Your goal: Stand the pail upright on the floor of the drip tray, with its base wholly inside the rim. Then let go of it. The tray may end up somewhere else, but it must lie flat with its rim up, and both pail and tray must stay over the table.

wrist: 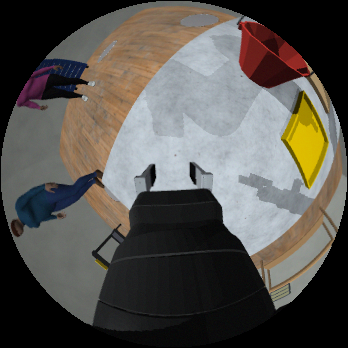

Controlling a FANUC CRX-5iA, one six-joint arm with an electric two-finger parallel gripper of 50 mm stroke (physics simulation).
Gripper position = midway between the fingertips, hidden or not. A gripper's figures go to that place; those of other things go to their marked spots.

Labels:
My gripper (172,169): 0.17 m from the lens. A yellow drip tray (304,136): 0.48 m from the lens.

